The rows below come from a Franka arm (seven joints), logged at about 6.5 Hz.
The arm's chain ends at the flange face. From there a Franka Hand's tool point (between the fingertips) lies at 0.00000 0.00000 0.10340 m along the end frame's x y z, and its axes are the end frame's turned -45 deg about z.
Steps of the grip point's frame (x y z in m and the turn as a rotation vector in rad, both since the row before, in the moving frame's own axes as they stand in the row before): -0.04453 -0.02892 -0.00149 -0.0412 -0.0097 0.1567; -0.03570 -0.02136 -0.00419 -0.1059 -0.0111 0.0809; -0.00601 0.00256 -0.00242 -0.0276 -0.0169 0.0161; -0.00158 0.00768 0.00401 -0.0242 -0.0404 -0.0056; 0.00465 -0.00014 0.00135 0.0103 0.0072 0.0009; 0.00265 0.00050 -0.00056 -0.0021 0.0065 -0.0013
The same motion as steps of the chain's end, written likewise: -0.05394 0.00715 -0.00140 -0.0360 0.0223 0.1567; -0.04691 0.00133 -0.00360 -0.0827 0.0670 0.0809; -0.00320 0.00280 -0.00237 -0.0315 0.0076 0.0161; 0.00548 0.00182 0.00412 -0.0457 -0.0115 -0.0056; 0.00342 -0.00211 0.00136 0.0124 -0.0022 0.0009; 0.00160 -0.00120 -0.00056 0.0031 0.0061 -0.0013
